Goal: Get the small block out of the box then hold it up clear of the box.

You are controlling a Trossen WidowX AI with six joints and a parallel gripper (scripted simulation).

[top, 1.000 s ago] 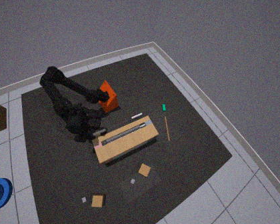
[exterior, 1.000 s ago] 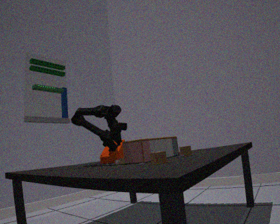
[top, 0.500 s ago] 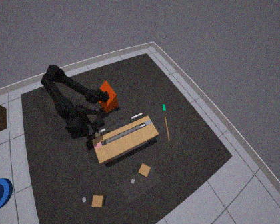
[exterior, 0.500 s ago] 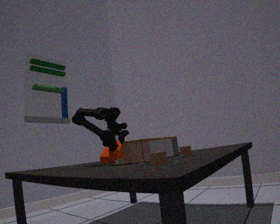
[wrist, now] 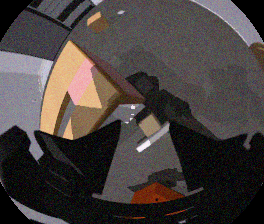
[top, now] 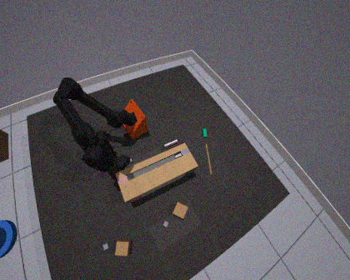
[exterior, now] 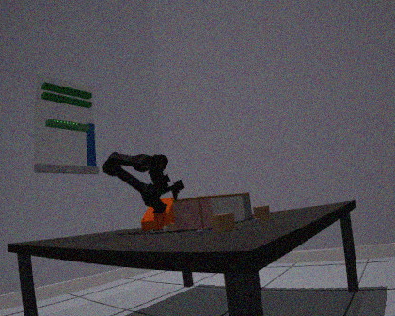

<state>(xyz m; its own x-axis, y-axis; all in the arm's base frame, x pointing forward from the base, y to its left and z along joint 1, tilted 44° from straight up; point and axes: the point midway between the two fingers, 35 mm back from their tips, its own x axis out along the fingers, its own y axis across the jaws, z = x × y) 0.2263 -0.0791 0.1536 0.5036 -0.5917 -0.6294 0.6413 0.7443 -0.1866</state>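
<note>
Now: the small tan block 80 mm below my gripper tip, 10 mm to the left of it and 10 mm behind it. Also, from my gripper tip: tan box (180 mm to the left, 60 mm ahead, 30 mm below); thin wooden stick (500 mm to the left, 140 mm ahead, 90 mm below).
</note>
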